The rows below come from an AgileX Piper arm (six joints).
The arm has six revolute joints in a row. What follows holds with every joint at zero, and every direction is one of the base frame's.
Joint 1 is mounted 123.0 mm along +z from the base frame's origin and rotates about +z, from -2.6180 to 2.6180 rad.
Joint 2 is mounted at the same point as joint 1 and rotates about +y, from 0.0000 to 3.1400 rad.
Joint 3 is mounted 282.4 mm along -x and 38.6 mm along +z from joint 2 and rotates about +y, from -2.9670 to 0.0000 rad.
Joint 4 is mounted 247.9 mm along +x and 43.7 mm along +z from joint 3 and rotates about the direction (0.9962, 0, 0.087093), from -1.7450 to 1.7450 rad.
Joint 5 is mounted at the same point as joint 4 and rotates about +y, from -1.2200 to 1.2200 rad.
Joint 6 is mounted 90.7 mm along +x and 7.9 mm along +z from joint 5 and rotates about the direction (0.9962, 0, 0.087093), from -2.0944 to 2.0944 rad.
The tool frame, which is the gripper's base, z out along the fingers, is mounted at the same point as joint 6; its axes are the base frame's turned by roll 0.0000, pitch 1.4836 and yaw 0.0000 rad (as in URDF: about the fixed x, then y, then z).
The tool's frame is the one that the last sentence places.
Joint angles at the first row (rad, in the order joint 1, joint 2, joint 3, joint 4, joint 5, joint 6):
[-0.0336 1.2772 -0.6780 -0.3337 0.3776 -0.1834]
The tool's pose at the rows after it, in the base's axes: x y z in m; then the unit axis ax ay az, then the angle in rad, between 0 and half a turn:
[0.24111, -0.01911, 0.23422, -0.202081, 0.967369, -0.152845, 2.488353]
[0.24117, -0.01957, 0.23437, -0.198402, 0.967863, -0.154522, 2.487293]
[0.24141, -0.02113, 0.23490, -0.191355, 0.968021, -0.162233, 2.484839]
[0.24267, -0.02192, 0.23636, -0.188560, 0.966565, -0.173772, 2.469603]
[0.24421, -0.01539, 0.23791, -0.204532, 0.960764, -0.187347, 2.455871]
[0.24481, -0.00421, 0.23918, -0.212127, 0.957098, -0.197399, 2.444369]
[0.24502, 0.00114, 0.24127, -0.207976, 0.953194, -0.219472, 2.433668]
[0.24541, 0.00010, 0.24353, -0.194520, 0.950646, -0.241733, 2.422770]
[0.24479, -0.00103, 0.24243, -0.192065, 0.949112, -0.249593, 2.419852]
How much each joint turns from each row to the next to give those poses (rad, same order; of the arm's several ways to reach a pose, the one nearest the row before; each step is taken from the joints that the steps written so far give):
[0.0000 -0.0107 0.0000 -0.0001 0.0000 0.0047]
[0.0000 0.0000 0.0000 -0.0143 0.0000 0.0190]
[0.0000 0.0000 0.0000 -0.0495 0.0000 0.0541]
[0.0044 0.0000 0.0000 -0.0734 -0.0110 0.0713]
[0.0396 0.0000 0.0000 -0.1096 0.0004 0.0955]
[0.0652 0.0000 0.0000 -0.1303 0.0245 0.1486]
[0.0471 0.0000 0.0000 -0.1511 0.0391 0.1644]
[0.0153 0.0000 0.0000 -0.1118 0.0325 0.1206]
[0.0010 0.0000 0.0082 -0.0451 0.0042 0.0431]

